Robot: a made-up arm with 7 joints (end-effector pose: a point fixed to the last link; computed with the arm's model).
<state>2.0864 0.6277 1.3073 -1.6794 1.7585 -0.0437 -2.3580</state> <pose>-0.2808 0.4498 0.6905 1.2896 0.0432 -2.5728</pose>
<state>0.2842 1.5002 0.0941 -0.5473 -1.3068 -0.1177 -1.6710</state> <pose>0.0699 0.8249 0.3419 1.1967 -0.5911 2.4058</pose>
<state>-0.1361 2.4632 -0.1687 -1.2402 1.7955 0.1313 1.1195</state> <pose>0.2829 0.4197 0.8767 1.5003 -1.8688 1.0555</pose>
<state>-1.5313 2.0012 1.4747 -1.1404 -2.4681 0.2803 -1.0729</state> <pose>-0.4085 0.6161 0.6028 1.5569 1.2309 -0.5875</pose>
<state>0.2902 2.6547 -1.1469 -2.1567 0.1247 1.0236 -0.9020</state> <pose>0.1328 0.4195 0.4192 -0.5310 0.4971 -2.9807</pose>
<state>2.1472 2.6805 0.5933 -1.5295 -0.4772 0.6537 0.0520</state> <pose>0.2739 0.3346 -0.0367 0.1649 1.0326 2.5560</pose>
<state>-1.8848 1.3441 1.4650 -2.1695 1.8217 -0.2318 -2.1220</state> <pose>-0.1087 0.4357 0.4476 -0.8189 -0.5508 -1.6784</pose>
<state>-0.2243 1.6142 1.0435 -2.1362 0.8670 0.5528 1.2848</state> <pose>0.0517 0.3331 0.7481 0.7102 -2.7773 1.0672</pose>
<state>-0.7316 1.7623 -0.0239 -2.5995 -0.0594 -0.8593 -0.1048</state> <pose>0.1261 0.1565 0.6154 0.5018 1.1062 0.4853</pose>
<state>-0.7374 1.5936 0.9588 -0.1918 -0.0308 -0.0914 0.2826</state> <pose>0.0677 0.8329 0.5510 -2.5893 1.1380 -1.1287</pose>
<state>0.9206 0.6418 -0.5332 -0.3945 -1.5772 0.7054 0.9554</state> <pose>-0.5274 0.4115 -0.0983 0.5911 -0.3852 -2.3874</pose>
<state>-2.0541 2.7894 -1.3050 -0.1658 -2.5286 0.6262 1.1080</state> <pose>-0.5075 0.6418 0.3884 1.7240 1.1772 -1.7933</pose>
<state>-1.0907 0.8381 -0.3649 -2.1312 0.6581 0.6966 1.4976</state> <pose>0.4298 0.0737 0.5444 0.0084 -2.0488 0.5814</pose>
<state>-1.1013 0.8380 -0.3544 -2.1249 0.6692 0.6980 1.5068</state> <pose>0.4294 0.0749 0.5509 -0.0048 -2.0398 0.5941</pose>
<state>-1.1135 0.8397 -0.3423 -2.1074 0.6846 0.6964 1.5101</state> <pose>0.4319 0.0778 0.5590 -0.0121 -2.0302 0.6116</pose>
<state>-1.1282 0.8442 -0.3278 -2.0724 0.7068 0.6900 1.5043</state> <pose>0.4390 0.0836 0.5699 -0.0109 -2.0191 0.6373</pose>
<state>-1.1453 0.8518 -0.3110 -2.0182 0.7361 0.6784 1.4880</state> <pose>0.4509 0.0932 0.5835 -0.0007 -2.0063 0.6726</pose>
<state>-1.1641 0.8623 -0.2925 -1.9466 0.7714 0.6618 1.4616</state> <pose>0.4666 0.1070 0.5991 0.0167 -1.9918 0.7177</pose>
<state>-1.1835 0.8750 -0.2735 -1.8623 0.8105 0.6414 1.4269</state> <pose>0.4846 0.1252 0.6153 0.0392 -1.9758 0.7709</pose>
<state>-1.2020 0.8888 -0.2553 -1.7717 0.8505 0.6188 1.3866</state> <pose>0.5031 0.1467 0.6305 0.0647 -1.9590 0.8289</pose>
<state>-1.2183 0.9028 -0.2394 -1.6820 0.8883 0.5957 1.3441</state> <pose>0.5202 0.1699 0.6433 0.0917 -1.9428 0.8873</pose>
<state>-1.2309 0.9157 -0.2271 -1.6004 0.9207 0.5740 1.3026</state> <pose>0.5350 0.1926 0.6524 0.1199 -1.9287 0.9404</pose>
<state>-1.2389 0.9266 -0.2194 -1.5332 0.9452 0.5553 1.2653</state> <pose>0.5469 0.2122 0.6575 0.1488 -1.9188 0.9830</pose>
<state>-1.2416 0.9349 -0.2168 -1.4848 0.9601 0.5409 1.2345</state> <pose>0.5557 0.2270 0.6587 0.1781 -1.9143 1.0109</pose>
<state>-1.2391 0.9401 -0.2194 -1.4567 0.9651 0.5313 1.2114</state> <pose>0.5619 0.2359 0.6564 0.2069 -1.9155 1.0221</pose>
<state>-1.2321 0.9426 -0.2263 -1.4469 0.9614 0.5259 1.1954</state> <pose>0.5659 0.2392 0.6516 0.2343 -1.9223 1.0180</pose>
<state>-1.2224 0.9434 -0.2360 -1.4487 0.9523 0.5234 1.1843</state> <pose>0.5686 0.2388 0.6451 0.2603 -1.9320 1.0040</pose>
